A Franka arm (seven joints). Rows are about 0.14 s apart.
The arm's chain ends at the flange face. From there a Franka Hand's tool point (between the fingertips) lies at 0.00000 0.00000 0.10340 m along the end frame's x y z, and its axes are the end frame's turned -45 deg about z.
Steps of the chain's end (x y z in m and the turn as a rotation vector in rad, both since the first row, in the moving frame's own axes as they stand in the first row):
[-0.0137 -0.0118 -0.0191 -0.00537 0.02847 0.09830]
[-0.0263 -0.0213 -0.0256 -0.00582 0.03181 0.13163]
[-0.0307 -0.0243 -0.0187 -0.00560 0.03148 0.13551]
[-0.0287 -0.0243 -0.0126 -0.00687 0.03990 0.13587]
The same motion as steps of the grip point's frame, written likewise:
[0.0002 -0.0155 -0.0191 -0.02393 0.01633 0.09830]
[-0.0018 -0.0308 -0.0257 -0.02661 0.01838 0.13163]
[-0.0028 -0.0361 -0.0188 -0.02622 0.01830 0.13551]
[-0.0009 -0.0339 -0.0127 -0.03307 0.02336 0.13587]

